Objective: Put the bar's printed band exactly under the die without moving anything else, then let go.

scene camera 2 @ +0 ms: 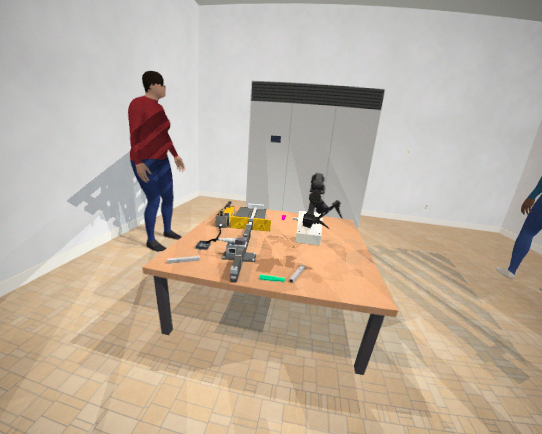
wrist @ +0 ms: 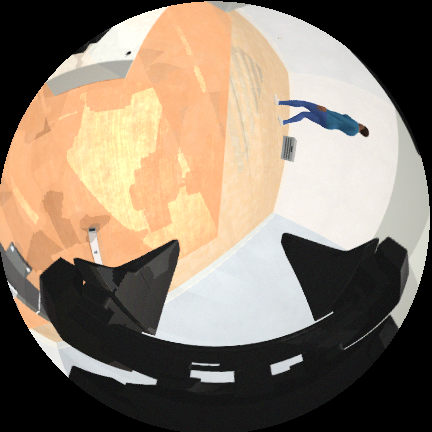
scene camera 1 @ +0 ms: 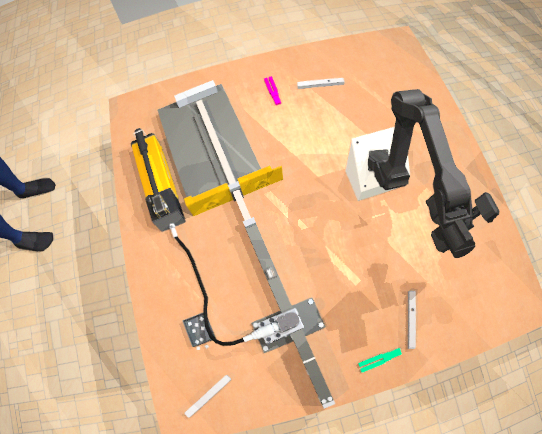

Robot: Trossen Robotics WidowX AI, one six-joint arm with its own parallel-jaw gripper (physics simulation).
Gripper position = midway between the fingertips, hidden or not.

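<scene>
Scene camera 1 shows my gripper (scene camera 1: 478, 229), which is open and holds nothing, and there's a yellow and black pump (scene camera 1: 162, 201) in it, plus a grey press bed (scene camera 1: 204, 181). You'd see my gripper in the wrist view too (wrist: 231, 241).
</scene>
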